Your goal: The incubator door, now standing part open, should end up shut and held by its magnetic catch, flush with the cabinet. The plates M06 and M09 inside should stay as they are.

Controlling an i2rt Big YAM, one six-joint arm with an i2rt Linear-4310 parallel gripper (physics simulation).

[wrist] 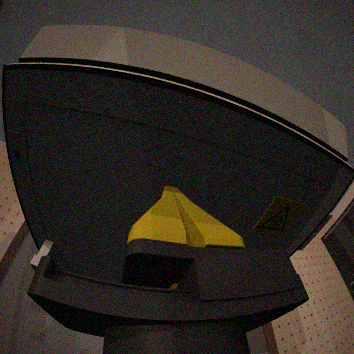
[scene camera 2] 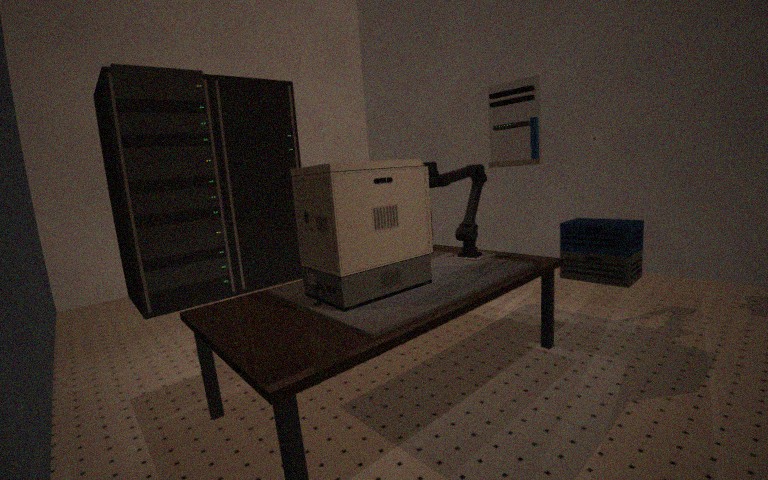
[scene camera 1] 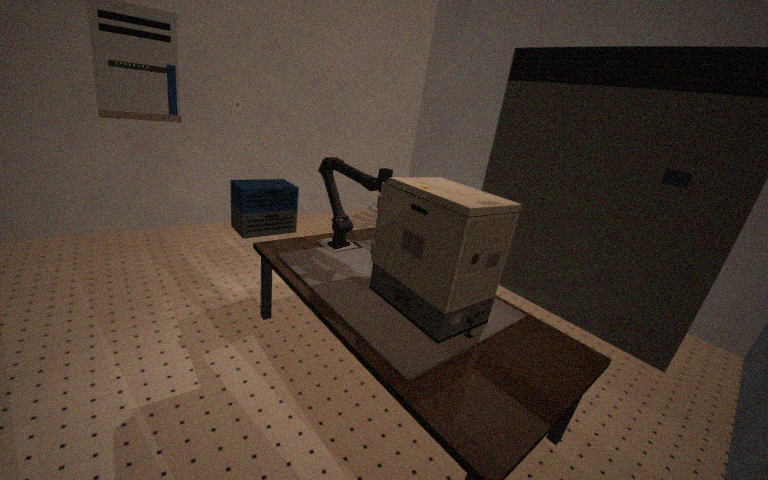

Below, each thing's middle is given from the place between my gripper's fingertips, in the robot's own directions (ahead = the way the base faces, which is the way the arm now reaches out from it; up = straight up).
Now: the beige incubator (scene camera 1: 439,250) 230 mm ahead of my hand, 160 mm below it and 60 mm to the right of it.
